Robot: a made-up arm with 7 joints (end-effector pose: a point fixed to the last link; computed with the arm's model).
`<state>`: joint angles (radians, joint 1 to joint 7).
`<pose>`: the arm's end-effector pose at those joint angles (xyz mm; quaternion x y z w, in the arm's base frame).
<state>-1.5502 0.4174 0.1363 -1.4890 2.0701 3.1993 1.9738</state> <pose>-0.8 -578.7 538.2 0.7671 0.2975 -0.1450 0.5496</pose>
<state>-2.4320 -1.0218 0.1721 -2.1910 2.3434 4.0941 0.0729</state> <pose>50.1 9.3 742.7 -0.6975 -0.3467 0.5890 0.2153</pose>
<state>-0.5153 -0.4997 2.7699 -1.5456 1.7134 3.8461 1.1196</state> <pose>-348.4 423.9 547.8 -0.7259 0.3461 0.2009 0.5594</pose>
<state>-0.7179 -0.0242 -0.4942 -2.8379 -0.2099 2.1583 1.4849</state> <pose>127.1 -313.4 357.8 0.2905 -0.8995 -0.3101 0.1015</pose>
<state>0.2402 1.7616 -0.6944 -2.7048 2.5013 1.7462 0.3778</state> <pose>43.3 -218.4 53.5 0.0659 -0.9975 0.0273 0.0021</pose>
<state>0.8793 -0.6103 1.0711 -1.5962 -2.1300 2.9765 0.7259</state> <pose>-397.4 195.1 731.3 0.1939 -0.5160 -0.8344 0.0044</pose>
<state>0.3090 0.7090 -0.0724 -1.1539 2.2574 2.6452 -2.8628</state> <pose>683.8 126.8 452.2 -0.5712 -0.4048 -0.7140 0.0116</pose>
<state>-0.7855 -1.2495 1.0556 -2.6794 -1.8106 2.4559 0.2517</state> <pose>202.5 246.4 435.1 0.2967 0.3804 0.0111 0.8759</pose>
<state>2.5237 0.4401 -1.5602 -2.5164 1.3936 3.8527 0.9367</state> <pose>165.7 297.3 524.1 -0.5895 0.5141 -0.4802 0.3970</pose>
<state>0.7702 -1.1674 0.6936 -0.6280 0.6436 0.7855 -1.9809</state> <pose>-567.9 -230.8 793.8 -0.4357 0.7730 0.2983 0.3517</pose>
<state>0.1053 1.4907 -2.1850 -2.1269 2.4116 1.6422 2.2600</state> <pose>242.1 -378.2 615.0 0.3675 0.6943 -0.1797 0.5921</pose>
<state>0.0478 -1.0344 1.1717 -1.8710 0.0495 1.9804 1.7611</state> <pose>-230.8 474.3 673.5 -0.8419 0.2110 -0.4511 0.2076</pose>
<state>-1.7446 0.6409 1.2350 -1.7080 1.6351 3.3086 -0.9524</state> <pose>302.6 -477.9 505.7 -0.5300 0.6483 -0.5072 0.2039</pose>
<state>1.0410 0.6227 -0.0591 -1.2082 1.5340 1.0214 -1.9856</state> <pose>349.7 628.1 522.1 0.0403 -0.6792 -0.0710 0.7294</pose>
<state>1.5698 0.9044 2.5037 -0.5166 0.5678 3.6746 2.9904</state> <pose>-112.4 495.1 811.9 -0.1989 -0.4592 -0.6612 0.5589</pose>
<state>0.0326 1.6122 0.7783 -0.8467 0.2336 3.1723 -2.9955</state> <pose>699.8 188.2 85.9 0.2958 0.8298 0.4053 0.2444</pose>
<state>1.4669 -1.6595 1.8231 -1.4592 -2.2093 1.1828 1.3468</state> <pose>-542.8 -454.2 163.1 0.1577 0.2910 -0.6684 0.6661</pose>
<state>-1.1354 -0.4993 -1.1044 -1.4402 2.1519 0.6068 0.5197</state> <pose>-369.1 -138.7 909.9 -0.6118 0.1631 -0.5618 0.5324</pose>
